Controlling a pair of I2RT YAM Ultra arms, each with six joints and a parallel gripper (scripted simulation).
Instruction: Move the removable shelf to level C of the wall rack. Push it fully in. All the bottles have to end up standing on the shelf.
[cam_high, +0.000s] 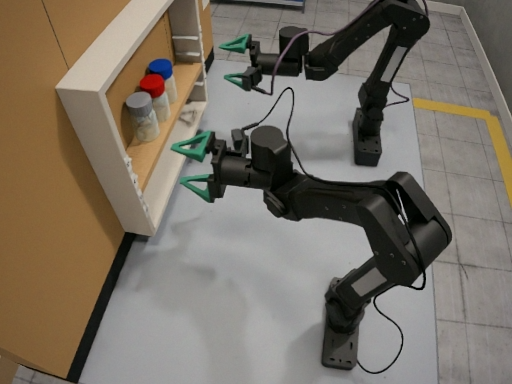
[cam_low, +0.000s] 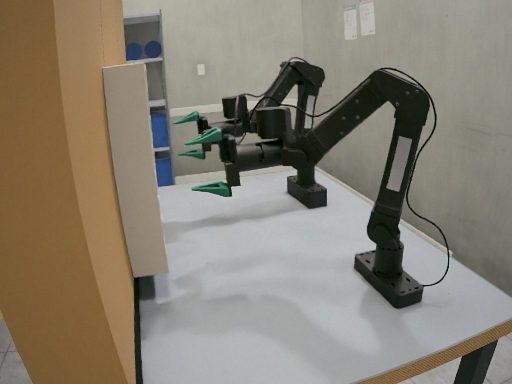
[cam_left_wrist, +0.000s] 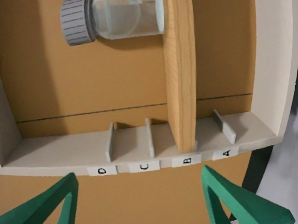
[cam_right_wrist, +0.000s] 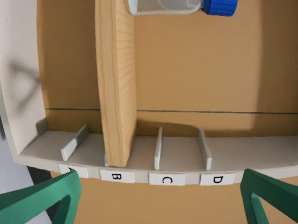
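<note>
Now: left hand 130 mm short of the grey-capped bottle and 100 mm to the left of it. Also, from my left hand: wooden shelf 130 mm ahead, 180 mm to the right, 50 mm below; red-capped bottle 130 mm ahead, 170 mm to the right; white wall rack 130 mm ahead, 180 mm to the right, 10 mm above.
The blue-capped bottle lies 11 cm ahead of my right hand, 14 cm to the left of it and 1 cm above it. Also, from my right hand: wooden shelf: 10 cm ahead, 20 cm to the left, 5 cm below; then red-capped bottle: 10 cm ahead, 20 cm to the left, 1 cm above; then white wall rack: 10 cm ahead, 20 cm to the left, 1 cm above.
</note>
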